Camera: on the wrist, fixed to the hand. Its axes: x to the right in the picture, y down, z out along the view.
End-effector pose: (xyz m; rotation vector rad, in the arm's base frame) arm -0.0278 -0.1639 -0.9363 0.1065 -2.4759 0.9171
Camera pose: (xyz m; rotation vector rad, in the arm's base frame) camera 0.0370 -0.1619 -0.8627 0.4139 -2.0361 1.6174
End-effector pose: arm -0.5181 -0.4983 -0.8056 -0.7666 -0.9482 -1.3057
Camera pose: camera -0.5645 -0.5644 -0.8613 -0.2035 -1.2968 -0.9956
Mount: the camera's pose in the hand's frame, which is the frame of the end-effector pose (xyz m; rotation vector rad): -0.0216 -0.0573 -0.0766 0.6430 0.0317 -0.0950
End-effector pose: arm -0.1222 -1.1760 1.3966 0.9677 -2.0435 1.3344
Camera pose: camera -0.0612 -1.1143 1.4423 1.2708 -1.5316 1.9870
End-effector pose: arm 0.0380 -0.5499 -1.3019 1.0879 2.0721 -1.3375
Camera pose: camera 0.0085 -0.5018 -1.2217 1.2641 1.7631 -2.1289
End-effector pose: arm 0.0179 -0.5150 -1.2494 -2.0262 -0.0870 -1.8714
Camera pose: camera -0.0742 -0.4816 -1.2539 -1.5632 -0.6912 -1.6396
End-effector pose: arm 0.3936 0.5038 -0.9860 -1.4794 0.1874 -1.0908
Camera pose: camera 0.3017 0.4800 -0.9615 -0.8992 -0.2022 -1.1146
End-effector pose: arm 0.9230 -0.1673 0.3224 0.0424 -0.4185 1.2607
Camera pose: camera 0.9927 -0.1853 0.2558 0.5796 0.0302 1.2562
